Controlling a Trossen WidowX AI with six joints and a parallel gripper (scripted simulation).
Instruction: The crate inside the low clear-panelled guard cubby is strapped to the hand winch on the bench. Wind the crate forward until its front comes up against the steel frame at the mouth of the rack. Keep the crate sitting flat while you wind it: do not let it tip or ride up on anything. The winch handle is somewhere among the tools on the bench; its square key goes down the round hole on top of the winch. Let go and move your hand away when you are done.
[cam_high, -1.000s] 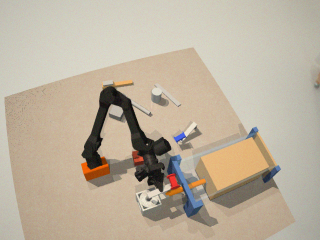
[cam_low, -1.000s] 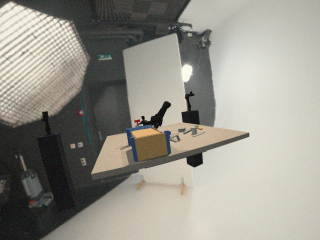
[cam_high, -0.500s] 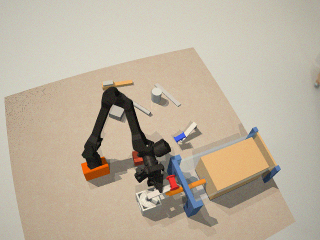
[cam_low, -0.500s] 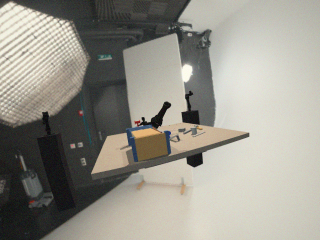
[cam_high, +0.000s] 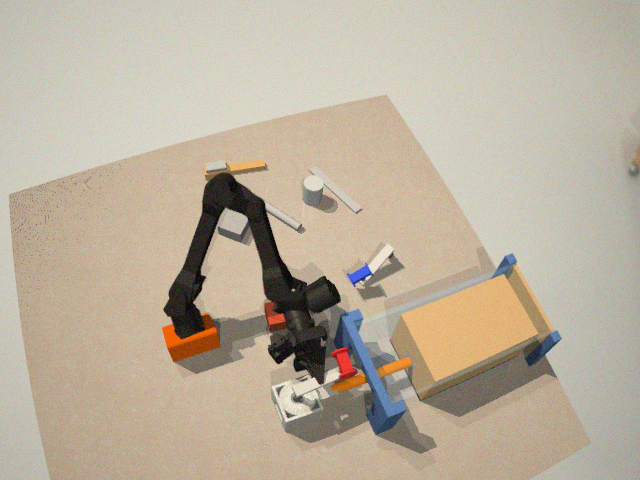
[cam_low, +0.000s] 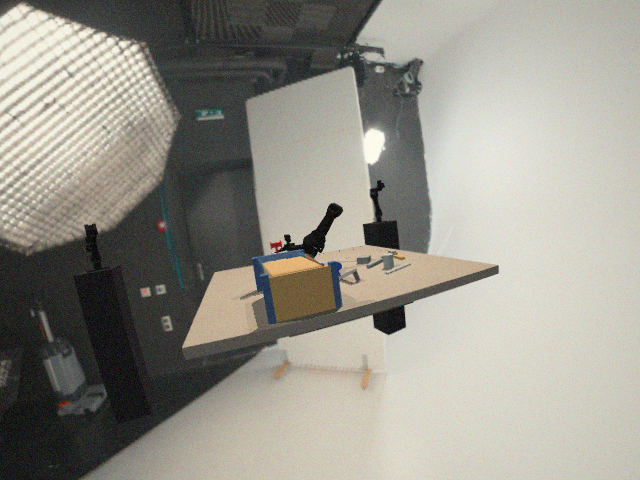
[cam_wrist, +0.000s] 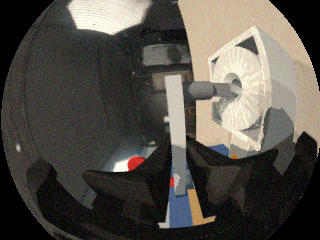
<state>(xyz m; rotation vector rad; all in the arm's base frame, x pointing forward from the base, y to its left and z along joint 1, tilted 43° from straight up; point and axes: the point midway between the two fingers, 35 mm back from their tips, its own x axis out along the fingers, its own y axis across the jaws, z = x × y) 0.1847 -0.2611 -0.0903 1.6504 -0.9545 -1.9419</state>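
Now: gripper tip 50 mm short of the red knob and 40 mm below it. From my gripper tip the other things lie so: hand winch: 120 mm below, 60 mm behind, 10 mm to the left; then blue steel frame: 110 mm ahead, 40 mm below, 10 mm to the right; then red-knobbed winch handle: 20 mm ahead, 10 mm to the left, 10 mm above.
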